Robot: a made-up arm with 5 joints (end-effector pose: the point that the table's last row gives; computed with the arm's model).
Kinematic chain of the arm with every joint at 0, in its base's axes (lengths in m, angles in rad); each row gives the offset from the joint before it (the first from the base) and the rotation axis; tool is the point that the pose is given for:
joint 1: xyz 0 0 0.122 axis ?
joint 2: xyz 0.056 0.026 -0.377 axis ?
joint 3: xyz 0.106 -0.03 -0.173 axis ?
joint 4: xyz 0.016 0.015 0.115 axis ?
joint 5: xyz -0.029 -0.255 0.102 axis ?
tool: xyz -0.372 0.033 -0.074
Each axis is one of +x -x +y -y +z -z.
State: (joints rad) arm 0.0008 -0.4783 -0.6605 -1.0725 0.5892
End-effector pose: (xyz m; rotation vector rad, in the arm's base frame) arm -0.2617 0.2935 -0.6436 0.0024 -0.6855 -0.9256
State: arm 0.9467 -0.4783 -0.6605 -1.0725 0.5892
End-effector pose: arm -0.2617 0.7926 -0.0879 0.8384 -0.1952 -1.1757
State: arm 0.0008 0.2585 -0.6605 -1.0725 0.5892
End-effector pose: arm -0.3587 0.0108 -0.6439 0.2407 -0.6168 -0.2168
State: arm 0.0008 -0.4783 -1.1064 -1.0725 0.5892
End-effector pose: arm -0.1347 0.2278 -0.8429 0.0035 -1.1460 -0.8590
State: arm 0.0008 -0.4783 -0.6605 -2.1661 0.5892
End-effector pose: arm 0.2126 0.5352 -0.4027 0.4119 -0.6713 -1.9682
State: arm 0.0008 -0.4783 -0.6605 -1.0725 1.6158
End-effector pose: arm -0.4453 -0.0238 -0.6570 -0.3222 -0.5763 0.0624
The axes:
joint 1: +x
joint 2: +z
joint 3: +y
joint 4: +z
joint 5: +z

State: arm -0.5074 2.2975 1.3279 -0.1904 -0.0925
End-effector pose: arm 0.0516 0.1329 -0.0879 -1.8399 0.9007 1.6309
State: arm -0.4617 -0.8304 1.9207 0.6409 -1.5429
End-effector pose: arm 0.2877 -0.3453 -0.3128 -0.2933 1.8019 -1.5830
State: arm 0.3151 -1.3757 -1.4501 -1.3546 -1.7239
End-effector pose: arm 0.0023 0.1577 -0.2470 -1.0053 0.8084 1.5622
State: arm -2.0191 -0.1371 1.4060 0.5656 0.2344
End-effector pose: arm 0.2087 -0.1249 0.7251 -1.0423 1.1839 -0.8154
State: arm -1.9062 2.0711 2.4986 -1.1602 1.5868
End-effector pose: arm -0.0714 -0.5303 -0.4402 1.1663 -1.4897 0.8499
